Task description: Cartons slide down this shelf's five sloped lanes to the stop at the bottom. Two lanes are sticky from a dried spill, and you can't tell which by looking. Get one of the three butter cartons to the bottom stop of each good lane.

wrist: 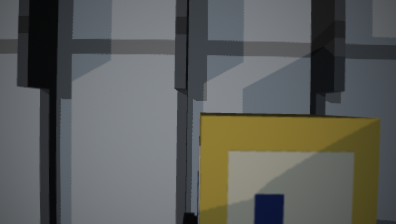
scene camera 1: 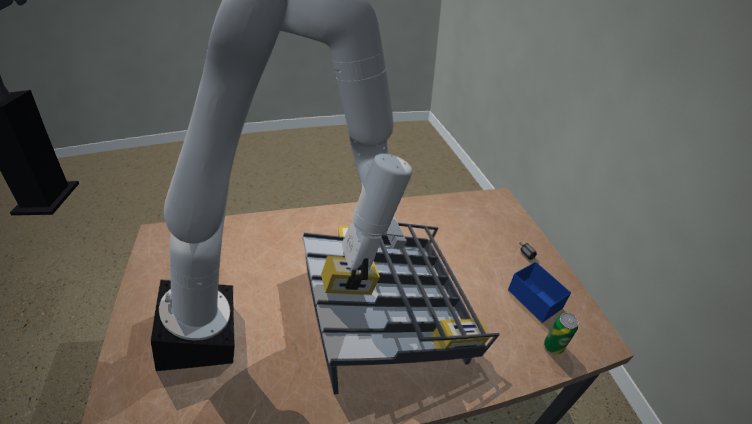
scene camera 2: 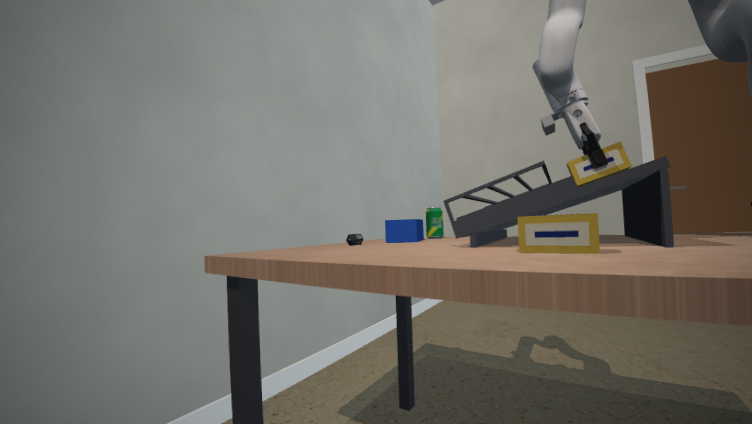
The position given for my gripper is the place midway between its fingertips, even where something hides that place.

Observation:
I see my gripper (scene camera 2: 599, 168), a butter carton (scene camera 1: 479, 341), a butter carton (scene camera 2: 567, 233) and a butter carton (scene camera 2: 582, 170).

